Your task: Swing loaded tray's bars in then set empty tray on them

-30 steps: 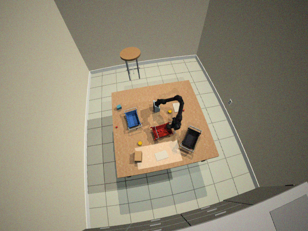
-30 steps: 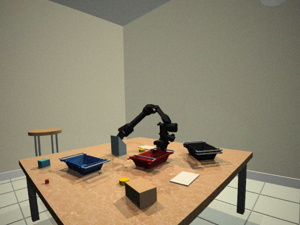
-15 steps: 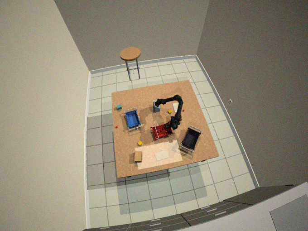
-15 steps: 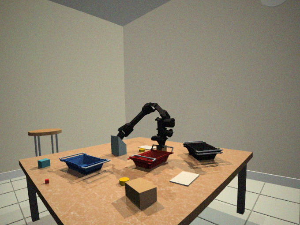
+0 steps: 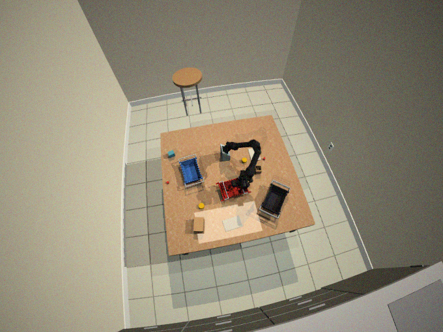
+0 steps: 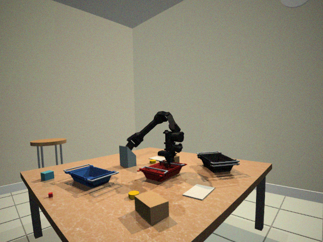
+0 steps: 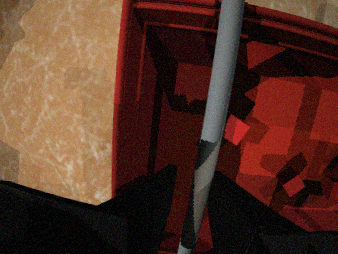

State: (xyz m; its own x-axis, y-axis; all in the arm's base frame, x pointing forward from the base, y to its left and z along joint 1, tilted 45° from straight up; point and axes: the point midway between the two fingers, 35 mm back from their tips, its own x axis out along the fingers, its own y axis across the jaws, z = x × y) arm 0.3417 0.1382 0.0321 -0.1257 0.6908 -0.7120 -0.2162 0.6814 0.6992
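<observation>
My gripper tip is 190 mm past the blue tray, 460 mm to the left of it and 10 mm above it. From my gripper tip the other things lie so: teal block (410 mm behind, 670 mm to the right, 30 mm below); small red cube (100 mm behind, 690 mm to the right, 40 mm below); tan box (330 mm ahead, 400 mm to the right, 20 mm below).
</observation>
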